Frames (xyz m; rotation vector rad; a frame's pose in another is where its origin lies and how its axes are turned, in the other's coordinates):
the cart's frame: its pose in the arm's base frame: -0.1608 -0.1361 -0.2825 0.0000 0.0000 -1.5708
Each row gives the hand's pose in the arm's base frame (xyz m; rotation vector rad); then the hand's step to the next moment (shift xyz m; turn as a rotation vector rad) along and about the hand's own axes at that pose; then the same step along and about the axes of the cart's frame.
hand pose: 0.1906 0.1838 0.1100 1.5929 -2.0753 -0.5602
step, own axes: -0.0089 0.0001 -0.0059 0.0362 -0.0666 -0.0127
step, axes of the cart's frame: -0.0084 0.0053 0.0038 0.0519 0.0513 -0.0239
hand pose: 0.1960 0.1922 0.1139 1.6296 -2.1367 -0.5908
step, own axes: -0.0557 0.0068 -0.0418 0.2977 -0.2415 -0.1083
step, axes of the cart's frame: -0.0515 0.0310 0.0358 0.3552 0.1783 -0.0263
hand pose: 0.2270 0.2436 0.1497 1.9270 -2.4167 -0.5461
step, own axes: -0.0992 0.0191 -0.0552 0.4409 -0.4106 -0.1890
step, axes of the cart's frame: -0.0827 0.0183 0.0780 0.5436 0.3202 -0.0264
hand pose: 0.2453 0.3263 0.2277 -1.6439 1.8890 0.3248
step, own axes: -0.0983 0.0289 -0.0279 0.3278 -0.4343 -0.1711
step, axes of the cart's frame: -0.0700 -0.0310 0.0736 0.4468 0.3532 0.0304
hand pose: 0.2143 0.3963 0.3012 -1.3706 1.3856 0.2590
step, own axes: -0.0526 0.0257 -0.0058 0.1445 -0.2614 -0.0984
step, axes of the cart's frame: -0.0327 -0.0388 0.0298 0.2359 0.1998 0.0577
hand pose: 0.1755 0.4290 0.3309 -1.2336 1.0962 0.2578
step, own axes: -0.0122 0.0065 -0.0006 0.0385 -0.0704 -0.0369
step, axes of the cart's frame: -0.0066 -0.0109 0.0055 0.0722 0.0481 0.0166
